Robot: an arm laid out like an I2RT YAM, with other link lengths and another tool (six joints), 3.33 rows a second.
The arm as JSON. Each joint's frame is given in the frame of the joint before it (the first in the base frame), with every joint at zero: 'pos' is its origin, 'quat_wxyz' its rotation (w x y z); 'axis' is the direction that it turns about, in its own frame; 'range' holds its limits. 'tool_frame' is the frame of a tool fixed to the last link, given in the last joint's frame.
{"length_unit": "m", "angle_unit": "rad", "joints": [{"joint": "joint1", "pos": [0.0, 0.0, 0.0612], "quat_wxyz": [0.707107, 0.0, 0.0, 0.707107], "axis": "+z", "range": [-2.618, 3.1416]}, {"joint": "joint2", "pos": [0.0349, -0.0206, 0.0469], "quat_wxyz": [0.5, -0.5, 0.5, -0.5], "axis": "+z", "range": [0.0, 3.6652]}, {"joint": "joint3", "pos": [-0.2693, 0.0, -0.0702], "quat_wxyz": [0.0, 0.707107, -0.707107, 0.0], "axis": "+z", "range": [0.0, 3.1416]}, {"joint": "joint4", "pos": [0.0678, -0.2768, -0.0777], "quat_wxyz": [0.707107, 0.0, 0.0, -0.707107], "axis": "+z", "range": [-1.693, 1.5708]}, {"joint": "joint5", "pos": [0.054, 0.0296, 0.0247], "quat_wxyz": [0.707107, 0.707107, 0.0, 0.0], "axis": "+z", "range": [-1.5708, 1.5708]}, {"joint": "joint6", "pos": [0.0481, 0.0, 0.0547], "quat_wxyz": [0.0, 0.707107, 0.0, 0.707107], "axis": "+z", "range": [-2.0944, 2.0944]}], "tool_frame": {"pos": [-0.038, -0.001, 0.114], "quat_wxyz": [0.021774, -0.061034, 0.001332, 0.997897]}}
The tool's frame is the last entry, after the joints.
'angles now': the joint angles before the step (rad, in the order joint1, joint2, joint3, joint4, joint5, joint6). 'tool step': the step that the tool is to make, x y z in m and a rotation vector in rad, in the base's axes. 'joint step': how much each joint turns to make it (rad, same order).
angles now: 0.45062 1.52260 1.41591 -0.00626 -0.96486 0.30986
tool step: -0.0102 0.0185 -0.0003 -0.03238 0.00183 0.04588
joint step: 0.04552 0.03176 0.05841 -0.08295 0.00358 -0.04861
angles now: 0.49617 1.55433 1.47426 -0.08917 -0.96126 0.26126
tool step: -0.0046 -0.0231 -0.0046 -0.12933 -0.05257 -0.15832
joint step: -0.00343 -0.09241 -0.01584 -0.20921 0.18347 -0.15300
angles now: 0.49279 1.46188 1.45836 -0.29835 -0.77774 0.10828
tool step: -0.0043 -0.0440 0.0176 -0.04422 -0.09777 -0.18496
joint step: -0.04425 -0.14371 -0.06098 -0.04977 0.15863 -0.05306
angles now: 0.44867 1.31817 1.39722 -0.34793 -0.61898 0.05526
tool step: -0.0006 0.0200 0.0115 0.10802 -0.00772 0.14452
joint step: 0.00031 0.05833 0.00866 0.15495 -0.16109 0.07943
